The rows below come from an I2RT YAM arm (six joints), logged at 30 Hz.
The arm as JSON. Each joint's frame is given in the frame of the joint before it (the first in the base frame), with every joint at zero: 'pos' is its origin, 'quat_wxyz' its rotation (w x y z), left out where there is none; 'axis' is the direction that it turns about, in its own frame. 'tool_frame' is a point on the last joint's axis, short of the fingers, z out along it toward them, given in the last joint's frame.
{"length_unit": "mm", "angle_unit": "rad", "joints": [
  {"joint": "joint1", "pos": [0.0, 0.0, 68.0], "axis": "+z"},
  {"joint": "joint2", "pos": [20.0, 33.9, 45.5], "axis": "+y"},
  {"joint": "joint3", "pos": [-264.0, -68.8, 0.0], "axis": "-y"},
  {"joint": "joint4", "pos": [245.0, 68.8, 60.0], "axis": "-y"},
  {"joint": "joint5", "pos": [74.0, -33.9, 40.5], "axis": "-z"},
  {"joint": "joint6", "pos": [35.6, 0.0, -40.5], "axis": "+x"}
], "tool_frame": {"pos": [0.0, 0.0, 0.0], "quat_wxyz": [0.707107, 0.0, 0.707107, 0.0]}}
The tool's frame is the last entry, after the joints.
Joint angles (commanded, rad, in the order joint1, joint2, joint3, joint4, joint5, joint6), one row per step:
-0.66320, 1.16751, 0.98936, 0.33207, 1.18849, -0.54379
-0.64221, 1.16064, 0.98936, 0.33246, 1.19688, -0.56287
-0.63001, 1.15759, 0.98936, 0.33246, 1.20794, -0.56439
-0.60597, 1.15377, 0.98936, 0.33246, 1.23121, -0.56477
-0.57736, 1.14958, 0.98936, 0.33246, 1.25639, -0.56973
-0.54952, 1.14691, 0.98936, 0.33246, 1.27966, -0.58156
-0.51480, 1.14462, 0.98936, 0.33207, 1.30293, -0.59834
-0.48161, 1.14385, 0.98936, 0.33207, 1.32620, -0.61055
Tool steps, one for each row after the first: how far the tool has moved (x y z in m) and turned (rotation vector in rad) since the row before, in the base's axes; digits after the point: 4 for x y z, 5 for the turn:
0.0020, 0.0050, 0.0016, 0.00188, 0.01175, 0.01160
0.0011, 0.0028, 0.0006, 0.00004, -0.00206, 0.00120
0.0025, 0.0053, 0.0008, 0.00102, -0.00498, 0.00107
0.0029, 0.0062, 0.0008, 0.00252, -0.00108, 0.00352
0.0031, 0.0059, 0.0005, 0.00507, 0.00700, 0.00431
0.0040, 0.0072, 0.0003, 0.00680, 0.01251, 0.01100
0.0039, 0.0069, 0.0000, 0.00620, 0.00919, 0.00974

